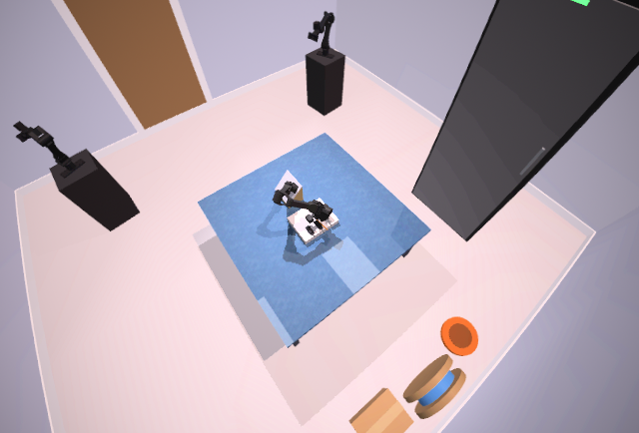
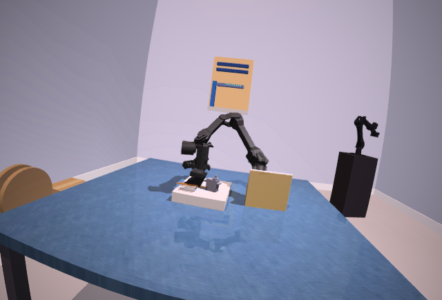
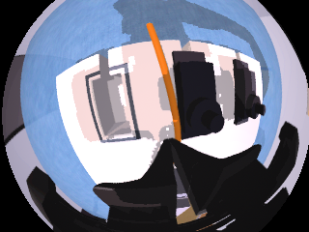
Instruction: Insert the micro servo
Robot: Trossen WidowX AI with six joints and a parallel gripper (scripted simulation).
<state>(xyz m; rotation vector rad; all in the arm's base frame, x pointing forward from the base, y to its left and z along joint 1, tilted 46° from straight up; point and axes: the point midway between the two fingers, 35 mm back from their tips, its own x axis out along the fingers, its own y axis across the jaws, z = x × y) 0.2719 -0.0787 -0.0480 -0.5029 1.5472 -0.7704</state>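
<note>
Now: the white robot deck 7 cm behind my gripper tip, 3 cm below it and 2 cm to the right of it.
</note>
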